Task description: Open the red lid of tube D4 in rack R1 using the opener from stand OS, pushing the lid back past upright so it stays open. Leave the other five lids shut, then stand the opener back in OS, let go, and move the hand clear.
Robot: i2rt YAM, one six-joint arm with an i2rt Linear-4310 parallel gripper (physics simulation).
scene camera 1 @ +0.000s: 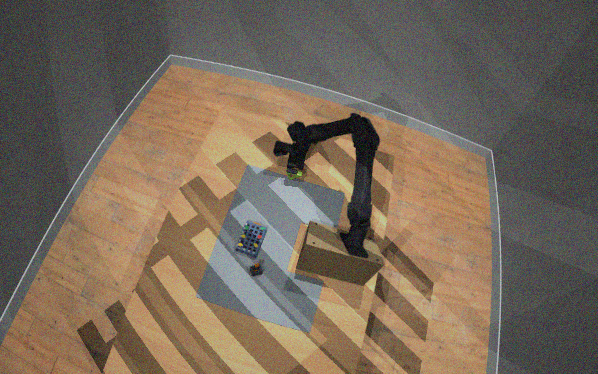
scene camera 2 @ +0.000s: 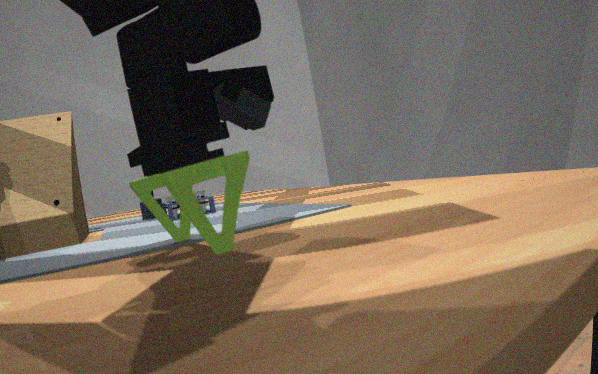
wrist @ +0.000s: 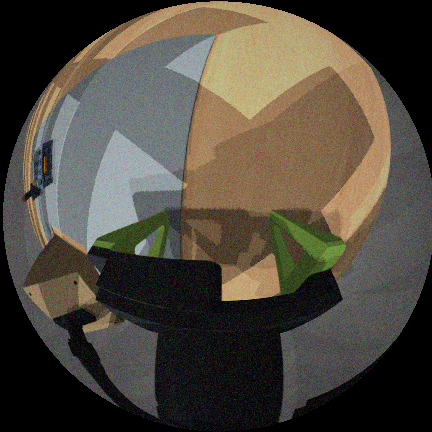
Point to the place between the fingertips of my gripper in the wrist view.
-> At 218,215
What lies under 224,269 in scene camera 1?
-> A grey mat.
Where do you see a grey mat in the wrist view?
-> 119,136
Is my gripper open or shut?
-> Open.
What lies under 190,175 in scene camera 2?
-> My gripper.
